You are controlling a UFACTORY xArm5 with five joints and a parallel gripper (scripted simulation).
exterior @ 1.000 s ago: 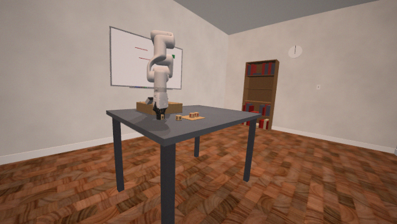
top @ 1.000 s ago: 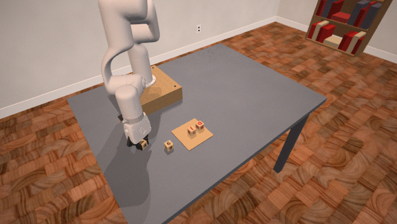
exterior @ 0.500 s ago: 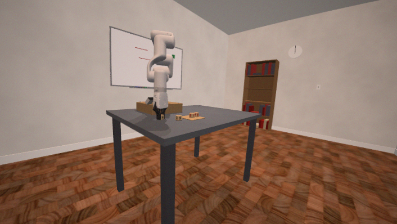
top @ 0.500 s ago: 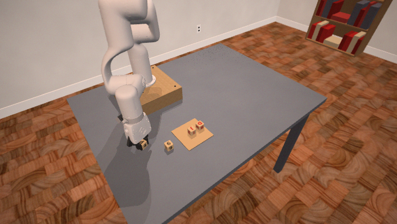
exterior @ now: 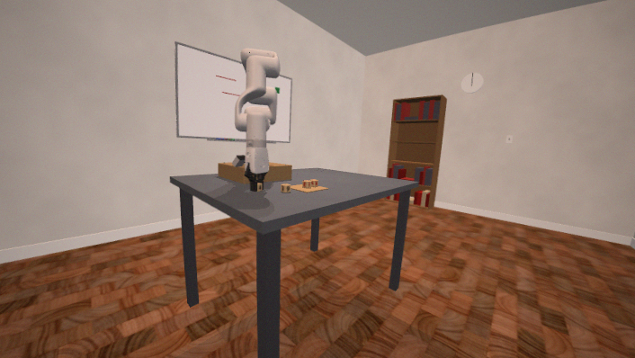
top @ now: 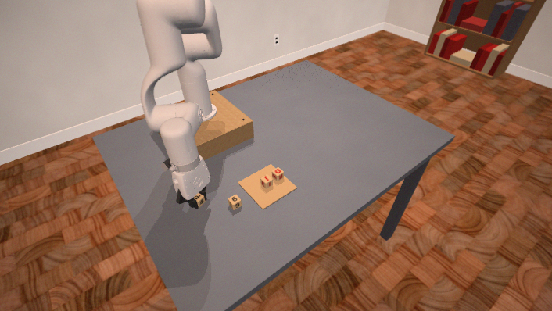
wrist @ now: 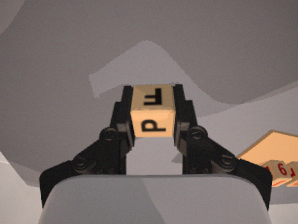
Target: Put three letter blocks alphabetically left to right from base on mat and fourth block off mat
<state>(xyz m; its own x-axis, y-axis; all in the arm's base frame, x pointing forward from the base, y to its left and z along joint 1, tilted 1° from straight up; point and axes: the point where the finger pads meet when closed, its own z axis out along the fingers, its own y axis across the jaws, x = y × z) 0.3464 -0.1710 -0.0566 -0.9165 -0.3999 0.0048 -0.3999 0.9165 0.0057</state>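
Right now my hand is 220 mm to the right of the tan mat, 60 mm short of it and 20 mm above it. From my hand the other things lie so: wooden block: 270 mm to the left, 50 mm ahead.
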